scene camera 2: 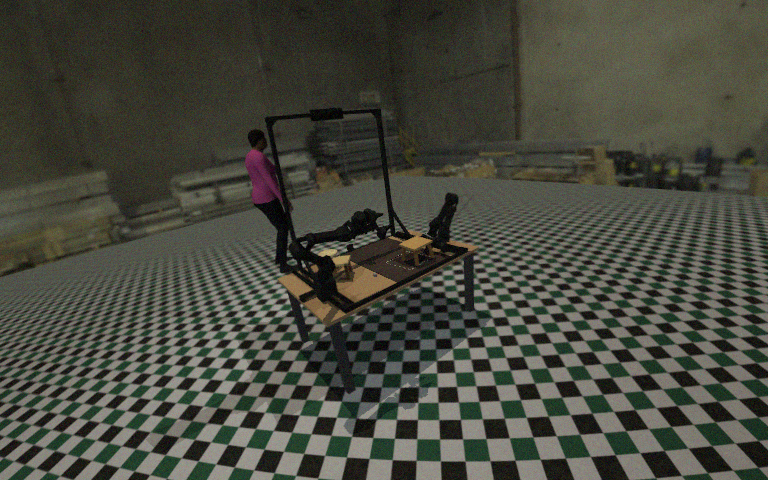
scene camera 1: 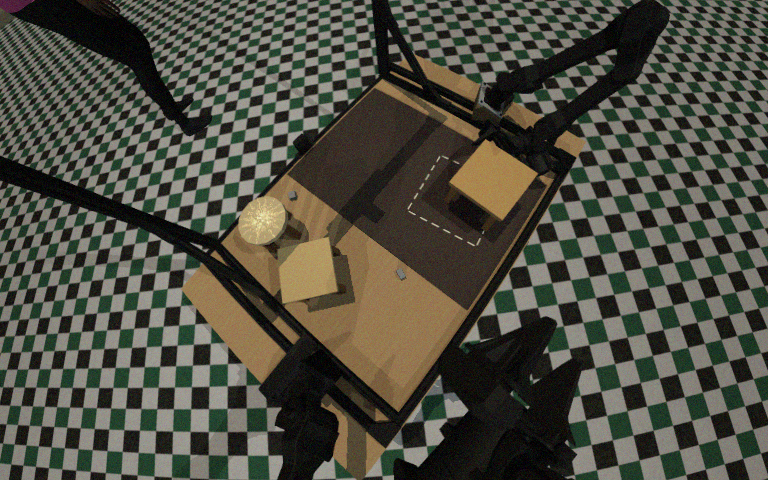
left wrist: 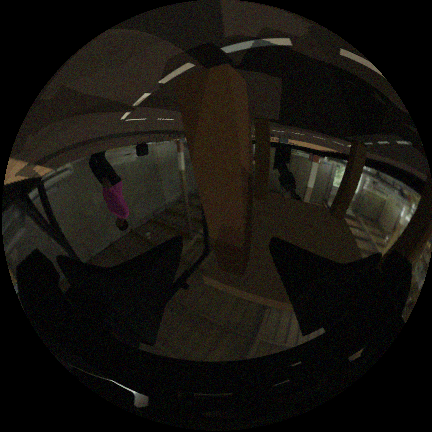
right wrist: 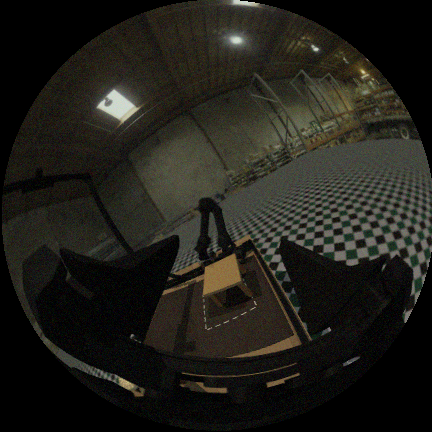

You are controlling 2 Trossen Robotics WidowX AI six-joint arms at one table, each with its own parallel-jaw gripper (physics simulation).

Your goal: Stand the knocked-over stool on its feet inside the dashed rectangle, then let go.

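Places are measured from the left arm's base along level axes (x left, y up, z ahead), in centimetres.
Pixels of known places: left gripper, between the fingertips: (scene camera 1: 479, 154) (left wrist: 227, 242) (right wrist: 209, 273); right gripper, between the fingertips: (scene camera 2: 387, 219) (scene camera 1: 566, 342) (right wrist: 230, 243); left arm's base, origin of its link: (scene camera 2: 432, 234) (scene camera 1: 492, 99) (right wrist: 203, 257); right arm's base, origin of its link: (scene camera 2: 323, 277) (scene camera 1: 302, 390) (left wrist: 280, 164).
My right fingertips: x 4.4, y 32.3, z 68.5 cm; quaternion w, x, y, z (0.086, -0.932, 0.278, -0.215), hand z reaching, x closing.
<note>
For each thing: its top centre in the pictures, then the offset to it from my right fingertips.
- orange-topped stool, centre of its top: (left wrist: 297, 249) (scene camera 1: 496, 174) (right wrist: 218, 270) (scene camera 2: 416, 241) dx -2.0, dy -25.3, dz -35.1 cm
- pale square-topped stool, centre of its top: (scene camera 1: 305, 269) (scene camera 2: 338, 260) dx -40.2, dy -28.1, dz -0.3 cm
- round-topped piece, centre of its top: (scene camera 1: 261, 219) (scene camera 2: 327, 252) dx -57.1, dy -28.2, dz -9.0 cm
The orange-topped stool (scene camera 1: 492, 181) (scene camera 2: 416, 243) (right wrist: 222, 275) stands upright on its feet, its seat level. Its near legs show inside the dashed rectangle (scene camera 1: 477, 245) (right wrist: 207, 328) (left wrist: 257, 43); the seat hides the far side, so I cannot tell about every foot. My left gripper (scene camera 1: 514, 148) (left wrist: 227, 242) is open at the stool's upper right side, low beneath the seat's edge; one leg shows between its spread fingers in the left wrist view, not clamped. My right gripper (scene camera 1: 565, 342) (scene camera 2: 380, 215) is open and empty, raised well away from the stool.
A pale square-topped stool (scene camera 1: 308, 270) and a round-topped piece (scene camera 1: 262, 220) stand at the lower left of the table. Two small grey blocks (scene camera 1: 292, 195) (scene camera 1: 400, 273) lie on the wood. A black frame (scene camera 2: 386, 164) rises over the table. A person (scene camera 2: 262, 178) stands behind it.
</note>
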